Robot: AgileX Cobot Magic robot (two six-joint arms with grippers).
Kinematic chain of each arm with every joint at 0, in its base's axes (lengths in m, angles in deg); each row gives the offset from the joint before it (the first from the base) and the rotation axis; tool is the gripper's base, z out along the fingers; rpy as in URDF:
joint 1: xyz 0 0 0.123 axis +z
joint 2: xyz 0 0 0 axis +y
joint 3: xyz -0.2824 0 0.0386 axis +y
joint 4: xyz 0.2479 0 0.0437 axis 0.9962 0 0.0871
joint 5: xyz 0 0 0 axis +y
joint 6: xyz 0.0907 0 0.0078 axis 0.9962 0 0.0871
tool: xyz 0 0 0 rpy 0 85 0
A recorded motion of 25 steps. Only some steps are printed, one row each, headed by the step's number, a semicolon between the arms.
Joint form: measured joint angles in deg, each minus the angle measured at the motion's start. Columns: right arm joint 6, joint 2, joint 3, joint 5, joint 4, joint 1; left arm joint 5, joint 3, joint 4, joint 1, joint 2, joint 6.
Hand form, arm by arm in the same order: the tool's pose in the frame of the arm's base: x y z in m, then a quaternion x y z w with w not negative. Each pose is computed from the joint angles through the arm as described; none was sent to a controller.
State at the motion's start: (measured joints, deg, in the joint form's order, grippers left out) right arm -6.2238 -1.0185 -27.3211 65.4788 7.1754 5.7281; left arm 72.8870 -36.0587 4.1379 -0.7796 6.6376 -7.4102
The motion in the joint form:
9: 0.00 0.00 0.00 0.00 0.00 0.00; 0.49 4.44 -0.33 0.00 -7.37 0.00
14: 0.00 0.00 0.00 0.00 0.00 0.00; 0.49 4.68 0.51 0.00 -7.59 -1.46
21: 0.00 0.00 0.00 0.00 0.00 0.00; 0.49 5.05 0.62 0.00 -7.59 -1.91
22: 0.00 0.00 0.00 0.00 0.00 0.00; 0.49 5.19 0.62 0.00 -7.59 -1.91
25: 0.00 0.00 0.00 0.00 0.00 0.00; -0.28 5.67 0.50 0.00 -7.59 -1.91
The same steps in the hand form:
9: -0.0099 0.0094 0.2647 -0.09572 0.86825 0.06030 0.48306; -0.0233 0.0061 0.2741 -0.05747 0.88878 0.00022 0.45471
14: -0.0099 0.0094 0.2647 -0.09572 0.86825 0.06030 0.48306; -0.0235 0.0074 0.2730 -0.07009 0.88772 0.00163 0.45501
21: -0.0099 0.0094 0.2647 -0.09572 0.86825 0.06030 0.48306; -0.0227 0.0075 0.2713 -0.07372 0.88886 0.00106 0.45221
22: -0.0099 0.0094 0.2647 -0.09572 0.86825 0.06030 0.48306; -0.0224 0.0075 0.2707 -0.07371 0.88941 0.00116 0.45113
25: -0.0099 0.0094 0.2647 -0.09572 0.86825 0.06030 0.48306; -0.0208 0.0073 0.2694 -0.07301 0.88836 0.00001 0.45331

